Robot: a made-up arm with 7 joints. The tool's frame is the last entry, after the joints.
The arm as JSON. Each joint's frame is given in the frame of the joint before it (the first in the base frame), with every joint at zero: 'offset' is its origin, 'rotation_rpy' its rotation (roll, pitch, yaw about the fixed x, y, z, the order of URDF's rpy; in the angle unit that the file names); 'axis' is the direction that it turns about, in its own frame. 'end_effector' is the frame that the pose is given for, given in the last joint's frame.
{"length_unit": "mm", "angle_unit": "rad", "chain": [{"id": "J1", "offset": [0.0, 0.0, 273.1], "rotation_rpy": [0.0, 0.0, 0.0], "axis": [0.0, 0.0, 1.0]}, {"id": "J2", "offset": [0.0, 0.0, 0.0], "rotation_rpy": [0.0, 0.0, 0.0], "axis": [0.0, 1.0, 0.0]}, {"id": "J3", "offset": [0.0, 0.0, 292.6], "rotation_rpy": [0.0, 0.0, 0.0], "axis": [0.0, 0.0, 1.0]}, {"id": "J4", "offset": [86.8, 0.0, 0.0], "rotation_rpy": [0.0, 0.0, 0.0], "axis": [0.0, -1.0, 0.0]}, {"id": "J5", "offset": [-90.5, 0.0, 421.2], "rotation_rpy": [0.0, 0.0, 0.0], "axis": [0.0, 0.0, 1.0]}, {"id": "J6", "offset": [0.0, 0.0, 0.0], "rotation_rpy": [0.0, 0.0, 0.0], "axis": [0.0, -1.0, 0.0]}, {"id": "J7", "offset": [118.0, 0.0, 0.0], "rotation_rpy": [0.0, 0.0, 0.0], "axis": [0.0, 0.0, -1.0]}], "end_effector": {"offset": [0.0, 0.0, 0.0], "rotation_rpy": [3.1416, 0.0, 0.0]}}
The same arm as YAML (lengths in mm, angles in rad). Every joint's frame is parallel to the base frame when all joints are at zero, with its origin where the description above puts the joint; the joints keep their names.
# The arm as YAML. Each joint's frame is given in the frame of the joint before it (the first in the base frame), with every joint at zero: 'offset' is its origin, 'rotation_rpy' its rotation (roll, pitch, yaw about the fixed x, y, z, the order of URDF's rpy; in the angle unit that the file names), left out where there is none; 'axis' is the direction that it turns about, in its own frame. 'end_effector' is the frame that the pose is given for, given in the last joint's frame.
length_unit: mm
angle_unit: rad
chain:
  - id: J1
    offset: [0.0, 0.0, 273.1]
    axis: "+z"
  - id: J2
    offset: [0.0, 0.0, 0.0]
    axis: "+y"
  - id: J3
    offset: [0.0, 0.0, 292.6]
    axis: "+z"
  - id: J4
    offset: [86.8, 0.0, 0.0]
    axis: "-y"
  - id: J5
    offset: [-90.5, 0.0, 421.2]
    axis: "+z"
  - id: J6
    offset: [0.0, 0.0, 0.0]
    axis: "-y"
  - id: J7
    offset: [118.0, 0.0, 0.0]
    axis: "-z"
end_effector:
  offset: [0.0, 0.0, 0.0]
  rotation_rpy: [-3.1416, 0.0, 0.0]

